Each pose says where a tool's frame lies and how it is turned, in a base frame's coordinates. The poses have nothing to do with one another.
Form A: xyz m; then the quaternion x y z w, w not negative.
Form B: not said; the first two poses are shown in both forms.
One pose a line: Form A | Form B
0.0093 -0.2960 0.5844 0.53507 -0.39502 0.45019 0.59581 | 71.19 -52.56 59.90 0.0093 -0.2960 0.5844
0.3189 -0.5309 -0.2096 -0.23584 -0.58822 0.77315 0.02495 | -41.79 -104.23 137.00 0.3189 -0.5309 -0.2096
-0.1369 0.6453 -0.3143 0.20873 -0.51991 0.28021 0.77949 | 25.85 -64.38 34.70 -0.1369 0.6453 -0.3143
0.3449 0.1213 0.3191 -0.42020 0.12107 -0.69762 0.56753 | -56.57 16.30 -93.92 0.3449 0.1213 0.3191
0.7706 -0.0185 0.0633 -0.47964 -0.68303 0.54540 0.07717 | -82.34 -117.25 93.62 0.7706 -0.0185 0.0633
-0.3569 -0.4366 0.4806 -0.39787 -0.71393 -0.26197 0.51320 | -54.82 -98.36 -36.09 -0.3569 -0.4366 0.4806
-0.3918 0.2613 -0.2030 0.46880 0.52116 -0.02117 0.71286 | 59.54 66.19 -2.69 -0.3918 0.2613 -0.2030
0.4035 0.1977 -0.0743 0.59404 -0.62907 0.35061 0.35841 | 87.81 -92.99 51.83 0.4035 0.1977 -0.0743
